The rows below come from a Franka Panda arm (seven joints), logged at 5 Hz.
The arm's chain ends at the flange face. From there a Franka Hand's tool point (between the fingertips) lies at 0.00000 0.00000 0.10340 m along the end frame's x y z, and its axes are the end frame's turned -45 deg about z.
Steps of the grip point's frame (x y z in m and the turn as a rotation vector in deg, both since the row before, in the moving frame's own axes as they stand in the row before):
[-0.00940 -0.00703 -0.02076 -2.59 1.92 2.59]
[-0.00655 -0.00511 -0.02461 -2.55 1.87 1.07]
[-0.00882 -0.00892 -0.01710 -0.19 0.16 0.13]
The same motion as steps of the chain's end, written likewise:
[-0.01735 0.00069 -0.02060 -0.47 3.19 2.59]
[-0.01387 0.00010 -0.02445 -0.48 3.13 1.07]
[-0.01299 -0.00011 -0.01710 -0.02 0.25 0.13]

